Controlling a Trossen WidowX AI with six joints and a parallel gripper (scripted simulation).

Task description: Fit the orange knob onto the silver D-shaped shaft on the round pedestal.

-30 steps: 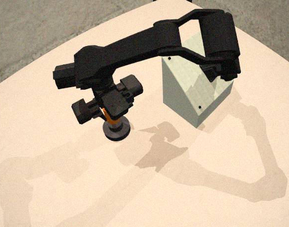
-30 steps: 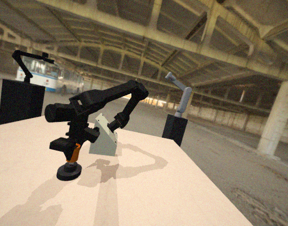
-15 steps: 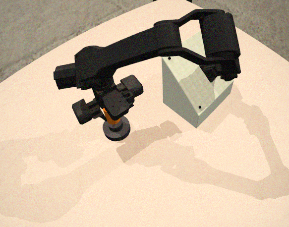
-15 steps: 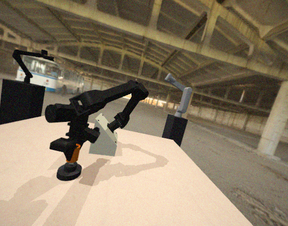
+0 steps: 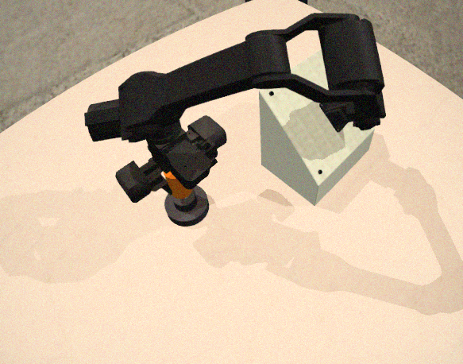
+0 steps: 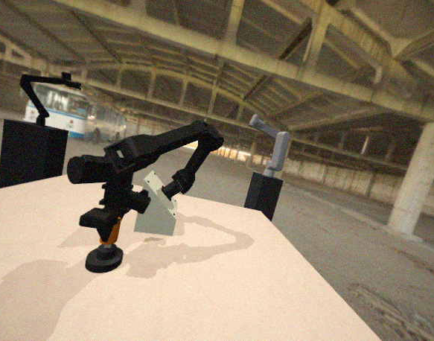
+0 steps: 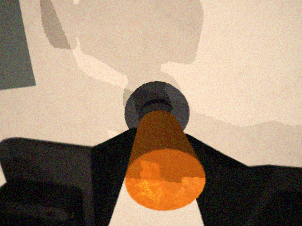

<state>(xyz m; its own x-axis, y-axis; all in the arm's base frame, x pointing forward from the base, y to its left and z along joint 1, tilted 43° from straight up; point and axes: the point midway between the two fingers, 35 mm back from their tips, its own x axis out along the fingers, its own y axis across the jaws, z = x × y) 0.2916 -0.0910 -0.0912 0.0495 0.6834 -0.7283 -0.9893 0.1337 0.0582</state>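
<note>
Right now the orange knob is 3 cm above my gripper tip. Round my gripper tip: dark round pedestal: 4 cm below.
</note>
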